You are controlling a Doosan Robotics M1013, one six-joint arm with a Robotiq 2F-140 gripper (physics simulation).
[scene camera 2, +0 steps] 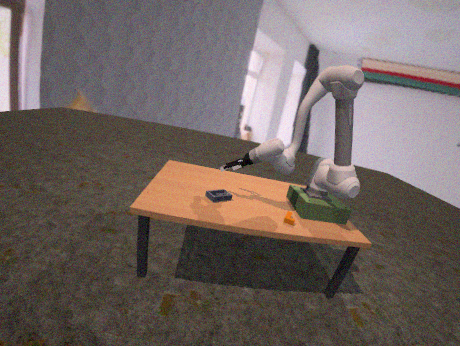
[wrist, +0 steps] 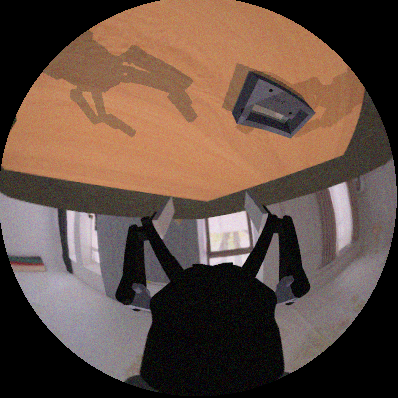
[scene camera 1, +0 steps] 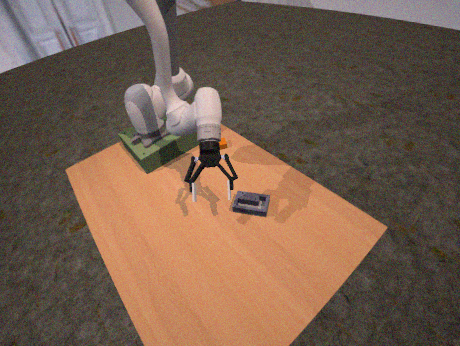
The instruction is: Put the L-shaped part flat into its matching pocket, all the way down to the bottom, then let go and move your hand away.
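Seen in the pictures: gripper, fingertip midpoint: [scene camera 2: 227, 169] [wrist: 208, 201] [scene camera 1: 212, 201]; arm's base, link origin: [scene camera 2: 315, 195] [scene camera 1: 153, 133].
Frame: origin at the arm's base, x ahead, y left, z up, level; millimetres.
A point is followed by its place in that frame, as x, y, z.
The orange L-shaped part [scene camera 1: 223, 144] {284, 257, -76} [scene camera 2: 289, 218] {266, 275, -73} lies on the table beside the green base, outside the pocket; the gripper's wrist partly hides it in scene camera 1, and it does not show in the wrist view. The dark grey block with the pocket [scene camera 1: 251, 212] {708, 60, -85} [scene camera 2: 218, 198] {678, 151, -78} [wrist: 266, 95] {623, 85, -67} sits on the table, its recess facing up. My gripper [scene camera 1: 212, 199] {644, -68, 45} [scene camera 2: 223, 169] {644, -68, 45} [wrist: 208, 201] {644, -68, 45} is open and empty, with its fingers wide apart. It hangs above the table, to the left of the block in scene camera 1, well away from the orange part.
The green base [scene camera 1: 159, 156] {151, -56, -41} [scene camera 2: 322, 211] {24, 193, -33} under the arm stands at one end of the wooden table [scene camera 1: 200, 280] {787, -257, -103} [scene camera 2: 170, 200] {946, 239, -103} [wrist: 165, 165] {648, -230, -103}, close to the orange part. Shadows of the arm and gripper fall across the table and around the block.
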